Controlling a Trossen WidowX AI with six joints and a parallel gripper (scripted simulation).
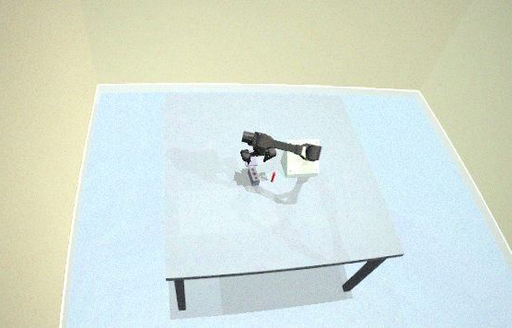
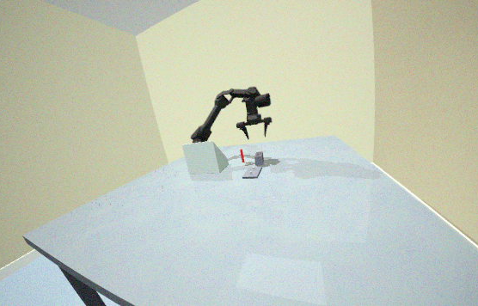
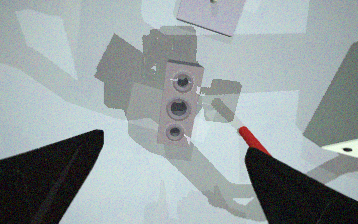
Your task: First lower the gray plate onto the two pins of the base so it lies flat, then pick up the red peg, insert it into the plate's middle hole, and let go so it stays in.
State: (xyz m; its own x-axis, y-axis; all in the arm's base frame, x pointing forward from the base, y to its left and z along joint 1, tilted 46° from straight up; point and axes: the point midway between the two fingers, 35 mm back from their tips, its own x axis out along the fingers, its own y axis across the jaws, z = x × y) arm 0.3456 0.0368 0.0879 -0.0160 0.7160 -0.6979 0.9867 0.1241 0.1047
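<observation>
Now: the gray plate 1 cm to the left of my gripper tip and 10 cm below it. Round my gripper tip: red peg 11 cm behind, 3 cm to the left, 10 cm below; base 1 cm behind, 15 cm to the right, 13 cm below.
</observation>
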